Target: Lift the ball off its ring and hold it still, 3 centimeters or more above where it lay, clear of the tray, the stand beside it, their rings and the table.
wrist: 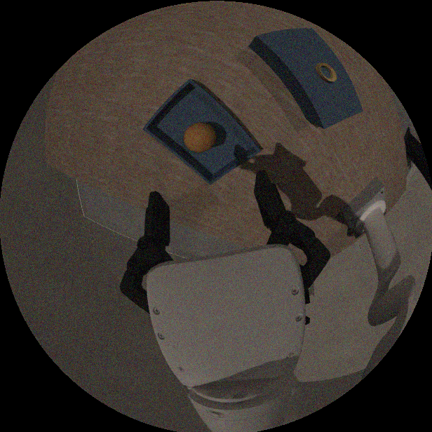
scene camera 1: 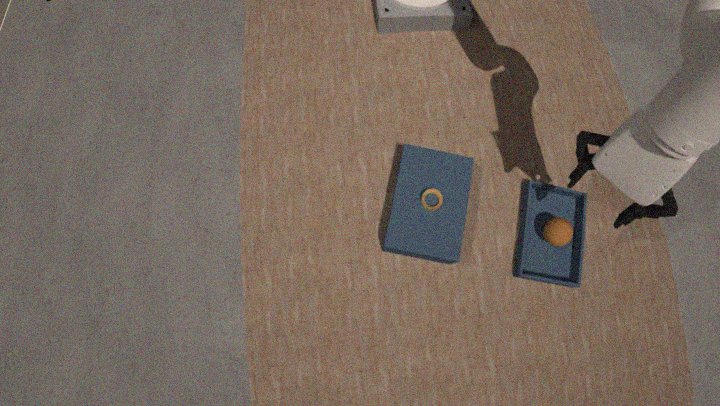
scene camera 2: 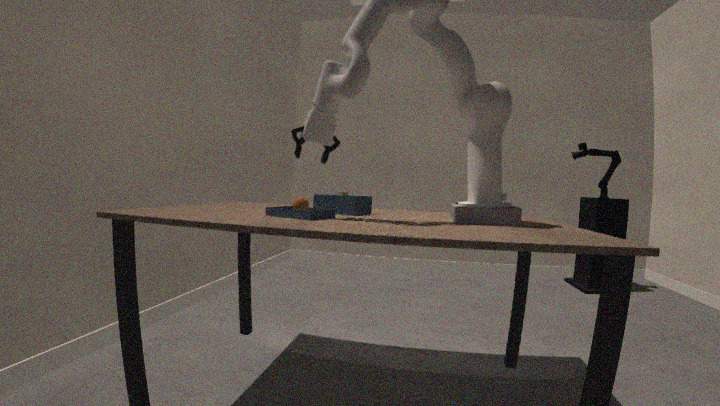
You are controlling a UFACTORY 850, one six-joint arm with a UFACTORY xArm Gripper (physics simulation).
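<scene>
An orange ball [scene camera 1: 558,232] [scene camera 2: 300,203] [wrist: 200,137] lies in the shallow blue tray [scene camera 1: 518,252] [scene camera 2: 315,215] [wrist: 175,152]. The ring under the ball is hidden. My gripper [scene camera 1: 595,205] [scene camera 2: 311,159] [wrist: 208,188] is open and empty. In scene camera 2 it hangs well above the tray and the ball. In the wrist view the ball shows beyond the fingertips, apart from them. The blue stand [scene camera 1: 448,232] [scene camera 2: 356,205] [wrist: 305,60] is beside the tray, with an orange ring [scene camera 1: 424,205] [scene camera 2: 343,193] [wrist: 334,78] on its top.
The wooden table [scene camera 1: 322,322] [scene camera 2: 403,234] [wrist: 110,95] carries the tray, the stand and the robot's grey base [scene camera 1: 415,23] [scene camera 2: 486,214]. The arm's shadow falls across the table and the tray's near end. A black pedestal [scene camera 2: 603,216] with a small black arm stands behind the table's right end.
</scene>
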